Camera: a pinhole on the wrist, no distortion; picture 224 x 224 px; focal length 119.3 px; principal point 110.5 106.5 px. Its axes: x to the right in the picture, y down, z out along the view. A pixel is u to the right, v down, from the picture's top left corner.
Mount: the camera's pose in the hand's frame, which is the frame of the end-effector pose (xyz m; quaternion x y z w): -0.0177 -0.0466 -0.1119 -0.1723 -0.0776 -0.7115 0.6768
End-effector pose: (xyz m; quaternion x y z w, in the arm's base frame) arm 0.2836 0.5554 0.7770 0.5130 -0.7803 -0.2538 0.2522
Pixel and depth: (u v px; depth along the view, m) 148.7 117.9 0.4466
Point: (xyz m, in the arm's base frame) 0.0475 0.5151 0.5098
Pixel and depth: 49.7 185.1 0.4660
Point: -0.1820 0.3593 0.8814
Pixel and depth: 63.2 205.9 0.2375
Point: 0.1027 0.4015 0.8386
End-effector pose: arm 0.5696 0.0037 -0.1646 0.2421 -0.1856 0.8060 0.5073
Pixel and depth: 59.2 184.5 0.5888
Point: 0.1321 0.0178 0.3207
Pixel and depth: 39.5 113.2 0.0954
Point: 0.5245 0.0131 -0.2010
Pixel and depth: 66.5 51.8 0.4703
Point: 0.4217 -0.3937 -0.0370
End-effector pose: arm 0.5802 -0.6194 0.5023 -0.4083 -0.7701 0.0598 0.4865
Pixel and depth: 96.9 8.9 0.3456
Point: 0.5185 -0.6344 0.1457
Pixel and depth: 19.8 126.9 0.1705
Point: 0.6498 -0.5073 0.4662
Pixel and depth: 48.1 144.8 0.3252
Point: 0.5839 -0.3474 0.4298
